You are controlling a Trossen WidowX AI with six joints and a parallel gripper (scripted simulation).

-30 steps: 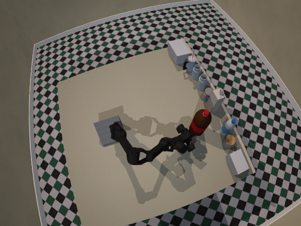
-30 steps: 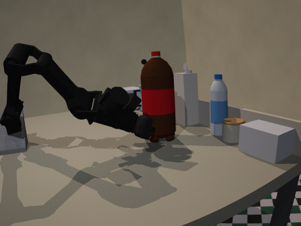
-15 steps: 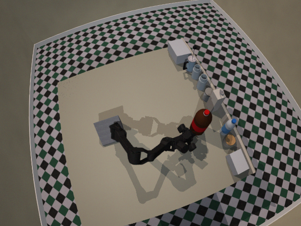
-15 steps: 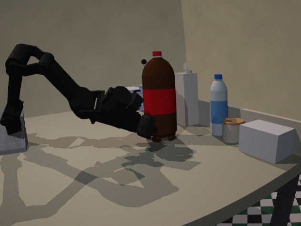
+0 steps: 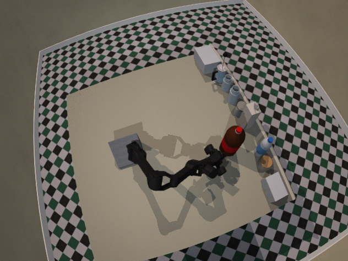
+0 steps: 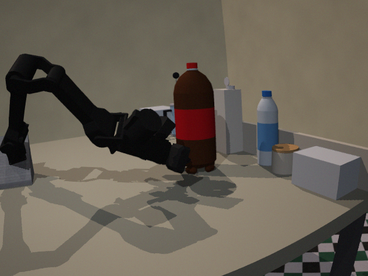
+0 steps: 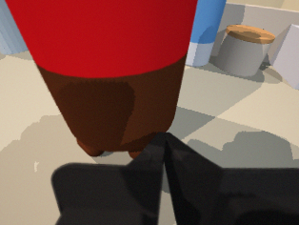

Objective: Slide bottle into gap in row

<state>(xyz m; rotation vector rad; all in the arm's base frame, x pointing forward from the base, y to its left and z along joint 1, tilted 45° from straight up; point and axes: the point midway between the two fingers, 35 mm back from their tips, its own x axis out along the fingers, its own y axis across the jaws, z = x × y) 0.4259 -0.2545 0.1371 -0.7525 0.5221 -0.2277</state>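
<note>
Now: hand 90 mm below the brown cola bottle, 90 mm short of it and 40 mm to the right of it. Round my hand: blue-capped water bottle: 260 mm ahead, 80 mm to the right, 50 mm above; french press: 520 mm to the left, 310 mm ahead, 80 mm above; cork-lidded jar: 240 mm ahead, 160 mm to the right, 20 mm below.
</note>
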